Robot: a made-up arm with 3 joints.
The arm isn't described. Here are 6 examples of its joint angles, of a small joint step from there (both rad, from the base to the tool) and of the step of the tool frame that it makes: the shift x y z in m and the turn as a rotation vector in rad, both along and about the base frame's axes.
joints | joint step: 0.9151 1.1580 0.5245 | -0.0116 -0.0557 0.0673
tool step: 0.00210 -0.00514 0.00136 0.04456 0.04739 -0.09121
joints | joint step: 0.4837 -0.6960 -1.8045 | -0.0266 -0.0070 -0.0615
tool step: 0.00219 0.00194 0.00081 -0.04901 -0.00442 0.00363
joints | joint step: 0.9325 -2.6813 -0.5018 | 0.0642 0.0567 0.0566
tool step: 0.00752 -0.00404 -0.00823 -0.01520 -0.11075 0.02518
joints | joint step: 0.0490 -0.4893 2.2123 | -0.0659 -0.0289 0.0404
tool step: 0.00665 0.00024 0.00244 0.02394 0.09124 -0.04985
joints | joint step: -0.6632 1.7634 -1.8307 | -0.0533 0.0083 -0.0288
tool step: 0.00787 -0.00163 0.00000 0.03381 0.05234 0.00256
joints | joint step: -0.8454 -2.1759 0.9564 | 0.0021 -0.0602 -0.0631
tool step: -0.00353 0.00060 0.00335 -0.04304 0.03890 0.00795
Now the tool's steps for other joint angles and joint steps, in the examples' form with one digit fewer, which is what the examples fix.
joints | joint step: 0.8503 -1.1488 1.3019 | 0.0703 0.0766 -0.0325
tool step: 0.0007 -0.0004 -0.0025 -0.0896 -0.0764 0.0385
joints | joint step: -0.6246 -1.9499 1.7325 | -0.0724 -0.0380 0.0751
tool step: 0.0086 0.0009 -0.0001 -0.0070 0.0346 -0.0928
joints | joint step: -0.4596 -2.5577 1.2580 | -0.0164 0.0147 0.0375
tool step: 0.0035 -0.0003 0.0003 0.0076 -0.0135 -0.0095
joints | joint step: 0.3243 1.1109 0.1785 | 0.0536 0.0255 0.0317
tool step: -0.0054 0.0000 -0.0020 -0.0226 -0.0366 0.0011
